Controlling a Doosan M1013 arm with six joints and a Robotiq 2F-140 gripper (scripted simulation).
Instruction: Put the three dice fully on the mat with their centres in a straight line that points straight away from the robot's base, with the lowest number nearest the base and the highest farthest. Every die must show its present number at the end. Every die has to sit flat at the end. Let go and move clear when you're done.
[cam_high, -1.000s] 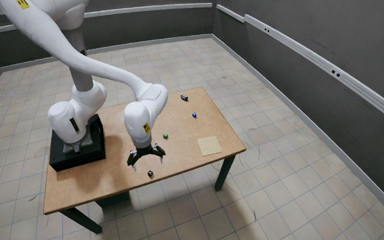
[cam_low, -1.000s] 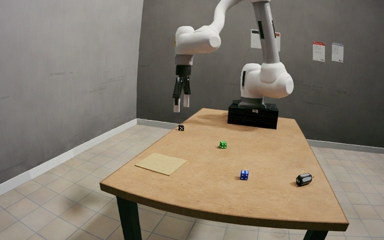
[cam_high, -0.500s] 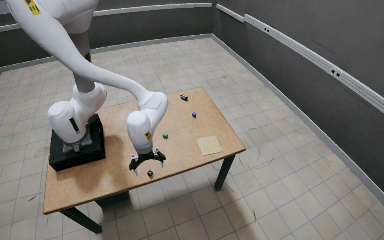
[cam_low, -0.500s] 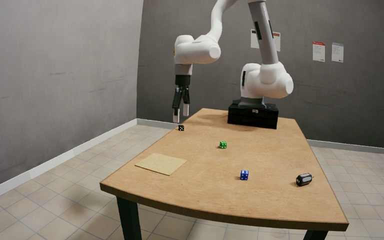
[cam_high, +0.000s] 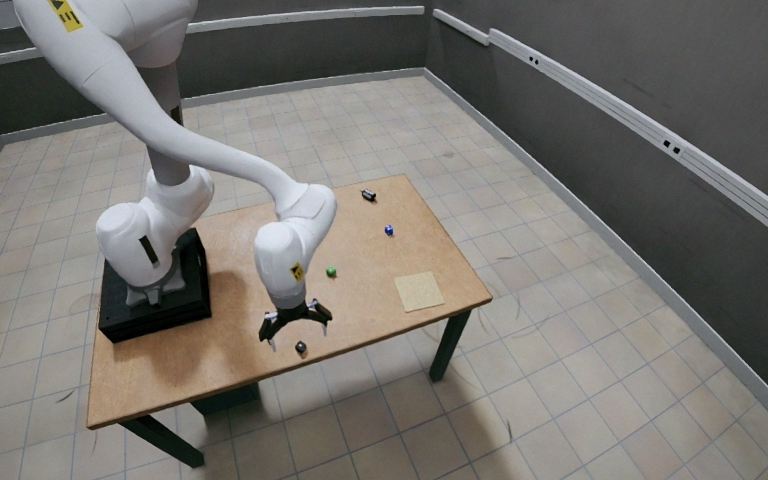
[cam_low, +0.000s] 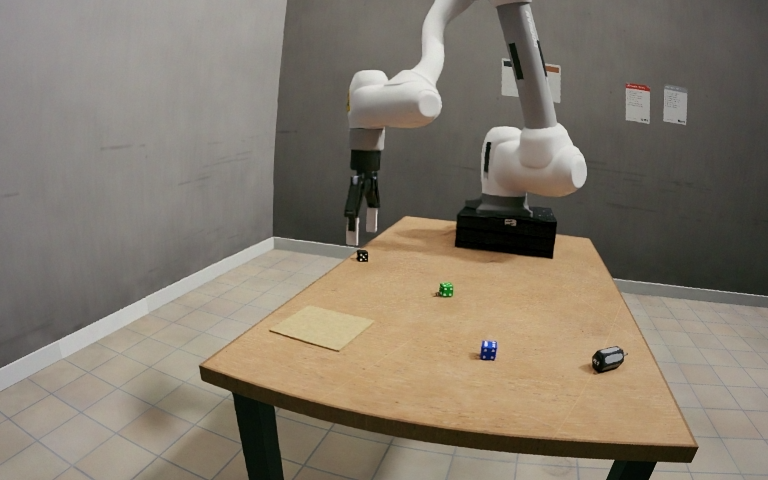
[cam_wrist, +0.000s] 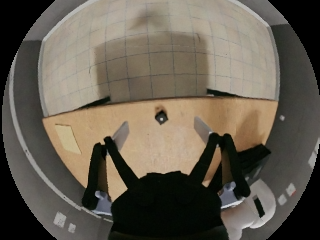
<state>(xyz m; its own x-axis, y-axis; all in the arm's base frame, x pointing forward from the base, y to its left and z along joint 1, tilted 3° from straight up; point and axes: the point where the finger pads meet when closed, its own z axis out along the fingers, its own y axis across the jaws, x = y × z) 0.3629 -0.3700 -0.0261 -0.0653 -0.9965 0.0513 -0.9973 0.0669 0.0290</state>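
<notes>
My hand is 6 cm above the black die. Round my hand: tan mat 43 cm ahead, 7 cm below, 5 cm to the left; green die 24 cm to the left, 18 cm ahead, 6 cm below; blue die 46 cm ahead, 34 cm to the left, 6 cm below.
</notes>
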